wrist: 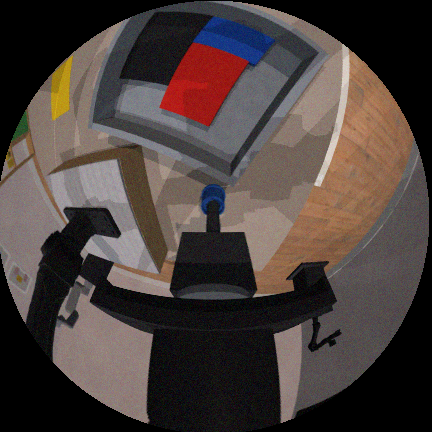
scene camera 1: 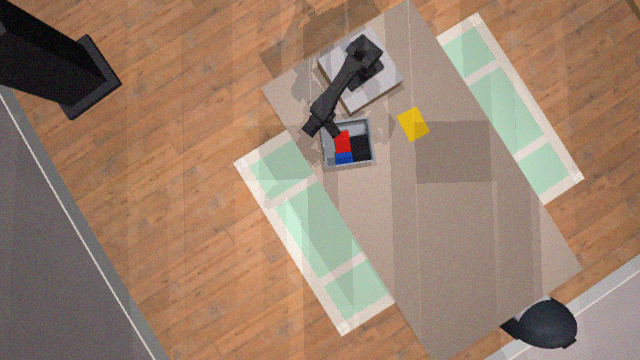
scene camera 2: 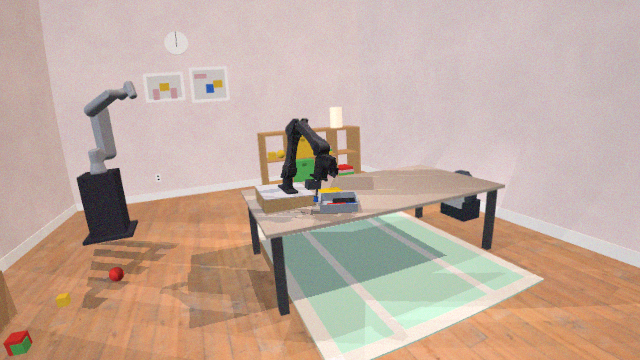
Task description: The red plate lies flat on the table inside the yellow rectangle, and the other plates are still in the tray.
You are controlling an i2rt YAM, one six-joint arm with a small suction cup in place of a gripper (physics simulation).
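Where they show: hand at its tool point: (wrist: 212, 194) (scene camera 2: 315, 201); arm's base at its link origin: (wrist: 87, 219) (scene camera 1: 363, 74) (scene camera 2: 287, 189).
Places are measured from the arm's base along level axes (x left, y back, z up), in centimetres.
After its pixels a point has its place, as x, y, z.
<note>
The red plate (scene camera 1: 342, 141) {-26.4, -20.0, -6.6} (wrist: 205, 82) {-27.3, -19.8, -6.6} lies in the grey tray (scene camera 1: 371, 142) {-15.8, -29.1, -3.1} (scene camera 2: 340, 209) {-35.9, -17.5, -6.3} (wrist: 110, 80) {-13.7, -23.9, -5.2}, against or partly over the blue plate (scene camera 1: 344, 159) {-31.0, -28.0, -6.7} (wrist: 235, 40) {-31.0, -26.6, -6.7}. The black plate (scene camera 1: 361, 148) {-20.7, -28.5, -6.7} (scene camera 2: 344, 200) {-21.9, -28.2, -6.7} (wrist: 160, 47) {-21.4, -26.9, -6.7} lies beside them in the tray. The tray stands level on the table. The yellow rectangle (scene camera 1: 413, 124) (scene camera 2: 330, 190) (wrist: 61, 90) is bare. My suction cup (scene camera 2: 316, 199) (wrist: 213, 199) is open and holds no plate. It is low, just outside the tray near one corner. In scene camera 1 the arm hides the cup.
The white-topped base block (scene camera 1: 385, 82) {6.3, -9.4, -0.2} (scene camera 2: 285, 201) {-14.8, 6.9, -2.7} (wrist: 102, 192) {-10.4, -6.6, -0.8} carries my arm and stands beside the tray, on the table (scene camera 1: 450, 250) {-14.0, -97.2, -8.0} (scene camera 2: 425, 185) {-21.8, -95.0, -8.0}. The tray and block are near the table's end. A shelf unit (scene camera 2: 262, 160) stands behind the table.
</note>
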